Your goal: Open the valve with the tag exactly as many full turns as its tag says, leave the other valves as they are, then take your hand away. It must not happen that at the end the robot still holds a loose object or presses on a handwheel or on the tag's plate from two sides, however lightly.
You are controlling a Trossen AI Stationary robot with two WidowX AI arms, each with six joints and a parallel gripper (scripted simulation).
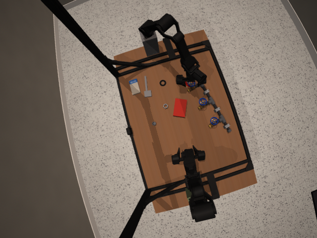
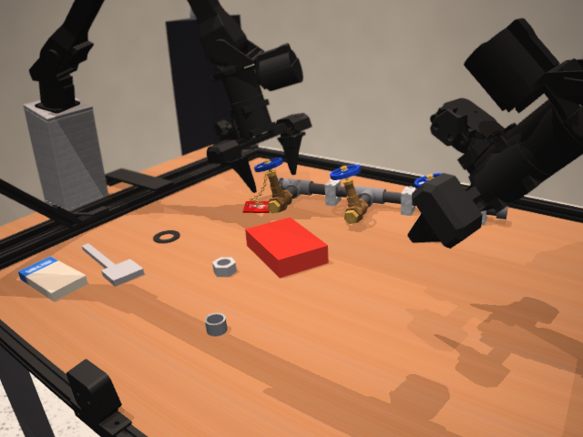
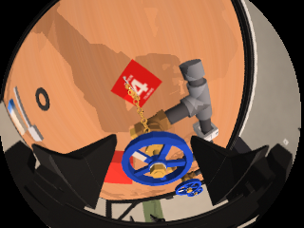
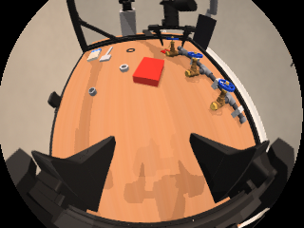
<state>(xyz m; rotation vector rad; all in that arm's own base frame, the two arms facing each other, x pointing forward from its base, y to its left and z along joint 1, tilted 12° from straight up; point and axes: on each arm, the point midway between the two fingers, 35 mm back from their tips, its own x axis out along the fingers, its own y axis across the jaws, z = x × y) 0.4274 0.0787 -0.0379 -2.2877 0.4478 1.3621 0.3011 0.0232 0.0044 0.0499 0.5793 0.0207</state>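
My left hand is 9 cm above the red tag, 4 cm to the right of it and 1 cm past it. Round my left hand: box (38 cm behind, 12 cm to the left, 8 cm below); red block (12 cm to the right, 11 cm behind, 8 cm below); grey t-shaped piece (30 cm behind, 9 cm below, 8 cm to the left).
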